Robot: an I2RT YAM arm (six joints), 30 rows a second.
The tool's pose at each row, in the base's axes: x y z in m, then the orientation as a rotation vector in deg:
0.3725 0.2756 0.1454 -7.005 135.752 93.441
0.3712 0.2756 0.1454 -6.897 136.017 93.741
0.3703 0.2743 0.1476 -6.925 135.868 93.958
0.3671 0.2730 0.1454 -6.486 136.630 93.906
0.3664 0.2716 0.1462 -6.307 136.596 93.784
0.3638 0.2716 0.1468 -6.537 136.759 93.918
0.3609 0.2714 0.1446 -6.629 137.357 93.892
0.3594 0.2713 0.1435 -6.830 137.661 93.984
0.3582 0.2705 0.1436 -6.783 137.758 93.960
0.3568 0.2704 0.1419 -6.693 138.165 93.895
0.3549 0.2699 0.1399 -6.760 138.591 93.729
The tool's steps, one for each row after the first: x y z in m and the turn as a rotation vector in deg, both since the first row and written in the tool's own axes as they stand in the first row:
0.0013 0.0003 -0.0002 -0.071 0.261 0.293
0.0014 0.0020 -0.0023 -0.253 0.253 0.293
0.0050 0.0002 -0.0033 0.087 0.588 0.855
0.0053 0.0006 -0.0050 0.163 0.442 0.890
0.0077 0.0017 -0.0056 0.121 0.706 0.890
0.0110 0.0002 -0.0056 0.338 1.157 1.102
0.0128 -0.0005 -0.0055 0.372 1.491 1.167
0.0138 -0.0004 -0.0065 0.425 1.531 1.227
0.0156 -0.0017 -0.0063 0.612 1.757 1.435
0.0179 -0.0033 -0.0064 0.850 2.022 1.531

